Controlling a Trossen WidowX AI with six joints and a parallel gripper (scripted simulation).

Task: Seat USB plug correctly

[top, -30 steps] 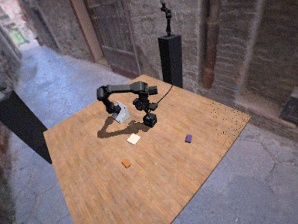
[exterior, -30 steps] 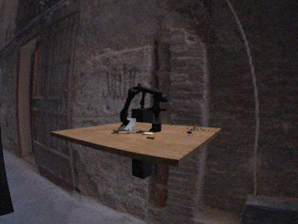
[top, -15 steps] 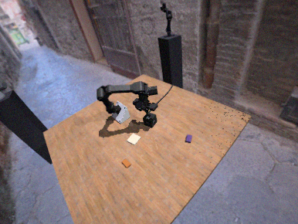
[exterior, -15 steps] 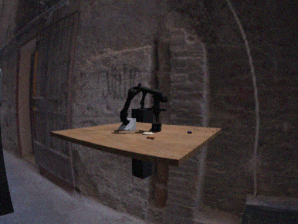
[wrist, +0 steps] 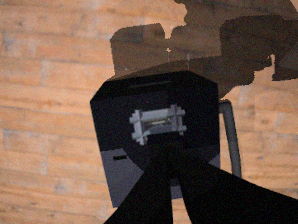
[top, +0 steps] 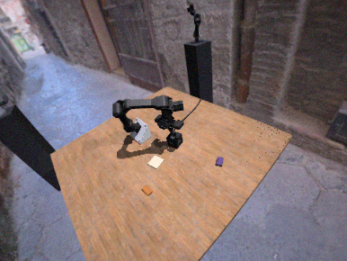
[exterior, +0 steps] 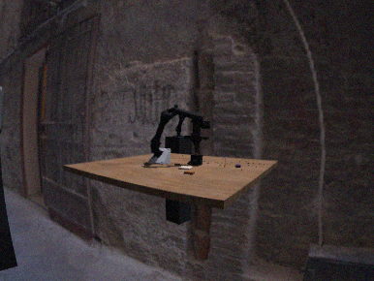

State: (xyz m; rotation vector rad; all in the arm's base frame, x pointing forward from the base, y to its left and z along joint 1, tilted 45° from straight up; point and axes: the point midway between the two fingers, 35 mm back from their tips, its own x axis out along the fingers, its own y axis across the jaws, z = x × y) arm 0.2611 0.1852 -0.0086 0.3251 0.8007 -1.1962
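Now: gripper tip 2 cm above the dark USB plug. Round my gripper tip: small orange block 31 cm to the right, 19 cm ahead, 12 cm below; cream block 17 cm to the right, 12 cm below, 4 cm ahead; purple block 31 cm ahead, 12 cm to the left, 12 cm below.
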